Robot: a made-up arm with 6 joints.
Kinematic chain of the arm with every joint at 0, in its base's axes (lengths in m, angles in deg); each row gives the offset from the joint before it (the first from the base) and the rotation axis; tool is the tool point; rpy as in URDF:
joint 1: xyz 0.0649 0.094 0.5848 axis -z
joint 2: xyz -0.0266 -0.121 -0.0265 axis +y
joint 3: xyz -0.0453 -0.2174 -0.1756 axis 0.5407 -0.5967 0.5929
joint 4: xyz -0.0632 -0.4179 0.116 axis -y
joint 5: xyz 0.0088 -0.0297 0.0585 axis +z
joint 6: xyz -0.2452 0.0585 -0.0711 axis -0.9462 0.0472 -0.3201
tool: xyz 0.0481 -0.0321 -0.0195 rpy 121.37 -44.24 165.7
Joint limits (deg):
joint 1: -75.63..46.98
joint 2: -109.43..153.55
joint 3: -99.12..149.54
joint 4: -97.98..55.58
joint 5: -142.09..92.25
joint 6: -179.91..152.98
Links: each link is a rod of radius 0.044 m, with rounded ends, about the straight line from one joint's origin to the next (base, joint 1, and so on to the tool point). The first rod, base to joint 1, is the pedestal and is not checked.
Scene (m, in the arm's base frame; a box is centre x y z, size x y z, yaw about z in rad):
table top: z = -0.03
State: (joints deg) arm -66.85 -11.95 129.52 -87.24 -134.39 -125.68
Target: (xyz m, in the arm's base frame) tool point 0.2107 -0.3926 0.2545
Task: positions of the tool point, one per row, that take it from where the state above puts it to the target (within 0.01 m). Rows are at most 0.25 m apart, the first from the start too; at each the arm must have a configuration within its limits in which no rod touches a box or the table.
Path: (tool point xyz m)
1: 0.4557 0.1615 0.3439
2: 0.4520 -0.0386 0.2616
3: 0.3634 -0.2385 0.2315
4: 0.2107 -0.3926 0.2545

